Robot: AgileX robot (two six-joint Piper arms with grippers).
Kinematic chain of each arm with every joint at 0, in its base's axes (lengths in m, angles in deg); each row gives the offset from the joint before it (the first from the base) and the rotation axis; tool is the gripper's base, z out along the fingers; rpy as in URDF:
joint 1: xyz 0 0 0.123 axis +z
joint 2: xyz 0 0 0 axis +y
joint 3: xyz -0.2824 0 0.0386 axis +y
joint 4: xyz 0.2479 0 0.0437 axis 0.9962 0 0.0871
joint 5: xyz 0 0 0 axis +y
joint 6: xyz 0.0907 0 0.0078 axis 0.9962 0 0.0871
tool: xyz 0 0 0 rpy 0 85 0
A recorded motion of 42 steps. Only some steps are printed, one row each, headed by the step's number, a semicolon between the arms.
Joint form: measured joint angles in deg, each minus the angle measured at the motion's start. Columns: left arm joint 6, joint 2, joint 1, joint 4, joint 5, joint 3; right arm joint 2, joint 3, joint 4, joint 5, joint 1, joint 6.
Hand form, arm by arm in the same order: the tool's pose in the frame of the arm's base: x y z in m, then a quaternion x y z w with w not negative. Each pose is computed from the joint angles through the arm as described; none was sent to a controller.
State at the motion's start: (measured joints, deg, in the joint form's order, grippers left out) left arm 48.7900 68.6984 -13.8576 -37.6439 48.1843 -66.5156; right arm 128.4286 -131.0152 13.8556 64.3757 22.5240 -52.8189
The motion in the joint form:
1: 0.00 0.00 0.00 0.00 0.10 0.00; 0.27 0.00 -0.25 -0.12 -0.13 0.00
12: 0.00 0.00 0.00 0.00 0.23 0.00; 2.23 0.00 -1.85 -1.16 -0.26 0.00
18: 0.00 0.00 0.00 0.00 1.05 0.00; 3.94 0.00 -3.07 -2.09 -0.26 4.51
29: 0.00 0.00 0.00 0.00 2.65 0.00; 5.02 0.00 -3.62 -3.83 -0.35 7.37
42: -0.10 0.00 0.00 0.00 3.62 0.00; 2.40 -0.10 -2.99 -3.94 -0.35 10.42
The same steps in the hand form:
1: 0.2287 -0.0992 0.3835 0.36361 0.80412 -0.18256 0.43342; 0.4567 0.2090 0.2989 -0.56587 0.76570 0.03872 0.30330
12: 0.2285 -0.0993 0.3834 0.36411 0.80429 -0.18297 0.43251; 0.4647 0.2085 0.2819 -0.56690 0.76960 0.02661 0.29264
18: 0.2275 -0.0995 0.3827 0.36729 0.80532 -0.18558 0.42675; 0.4708 0.2090 0.2671 -0.53771 0.79374 0.02894 0.28286
29: 0.2254 -0.1001 0.3813 0.37345 0.80722 -0.19065 0.41544; 0.4761 0.2093 0.2586 -0.51551 0.80700 0.02958 0.28656
42: 0.2242 -0.1004 0.3805 0.37644 0.80862 -0.19405 0.40838; 0.4697 0.2076 0.2830 -0.49052 0.81360 0.03880 0.30974

